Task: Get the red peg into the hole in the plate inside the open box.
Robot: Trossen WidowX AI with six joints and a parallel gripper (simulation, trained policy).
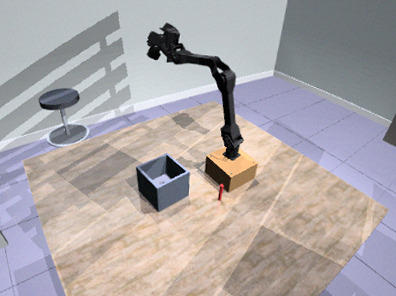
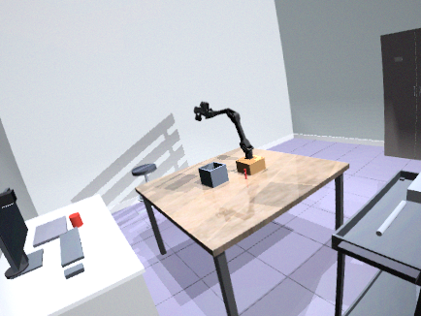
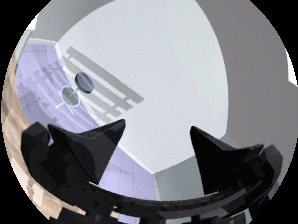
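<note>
Now: gripper tip 65 cm to the right of the red peg, 50 cm above it and 20 cm short of it.
</note>
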